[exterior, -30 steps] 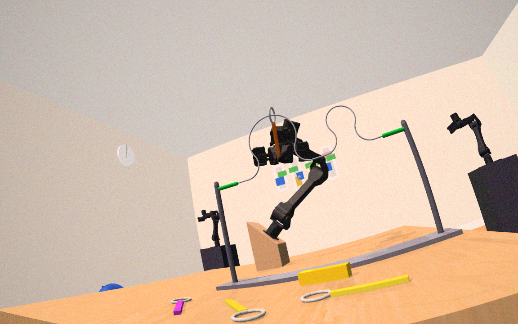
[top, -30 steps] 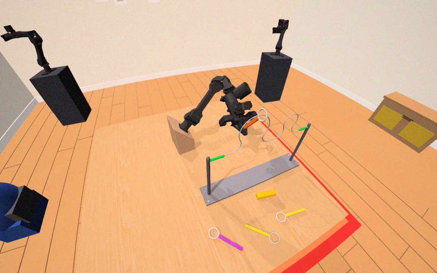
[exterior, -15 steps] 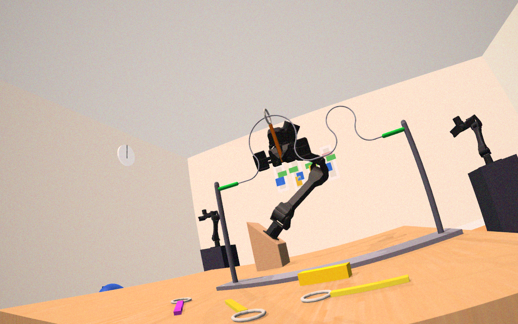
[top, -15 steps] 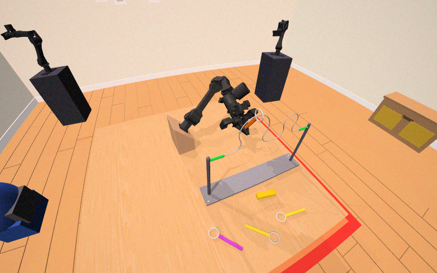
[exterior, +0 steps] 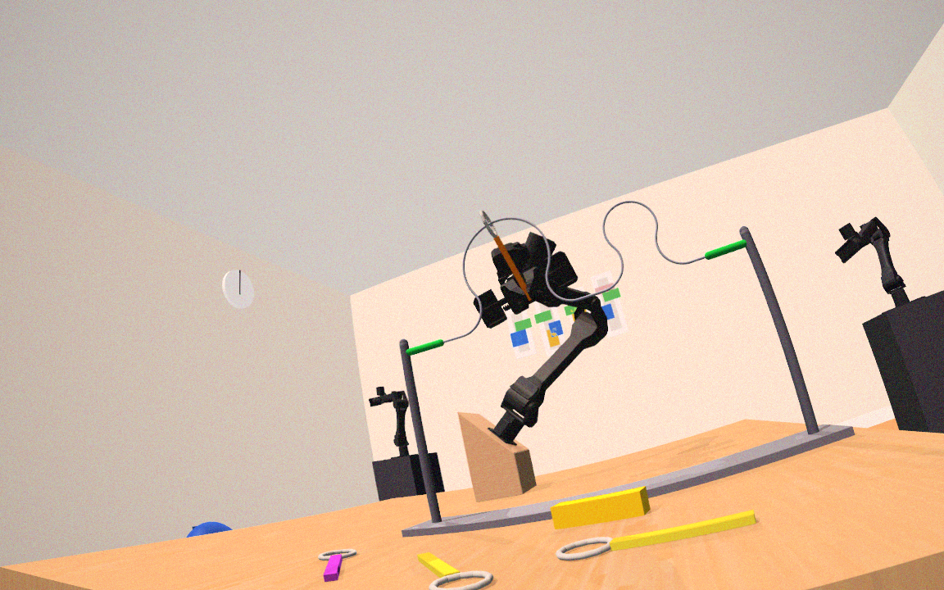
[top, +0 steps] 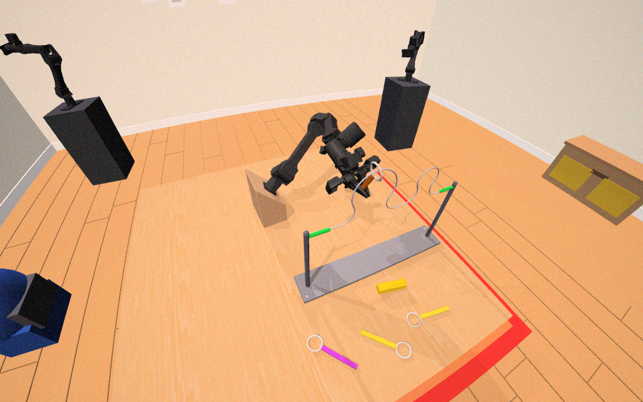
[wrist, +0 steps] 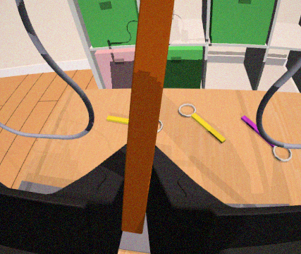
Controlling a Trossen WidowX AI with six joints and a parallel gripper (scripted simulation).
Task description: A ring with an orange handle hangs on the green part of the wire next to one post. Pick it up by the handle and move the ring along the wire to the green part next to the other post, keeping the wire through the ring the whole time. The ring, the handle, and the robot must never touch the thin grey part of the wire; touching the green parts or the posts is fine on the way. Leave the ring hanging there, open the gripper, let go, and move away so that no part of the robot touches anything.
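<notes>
Right now the orange-handled ring is 2 cm ahead of my gripper tip, 2 cm to the right of it and 9 cm above it. Also, from my gripper tip: yellow block: 16 cm ahead, 8 cm to the left, 33 cm below; magenta-handled ring: 28 cm ahead, 22 cm to the right, 34 cm below; yellow-handled ring: 30 cm ahead, 14 cm to the left, 34 cm below.
</notes>
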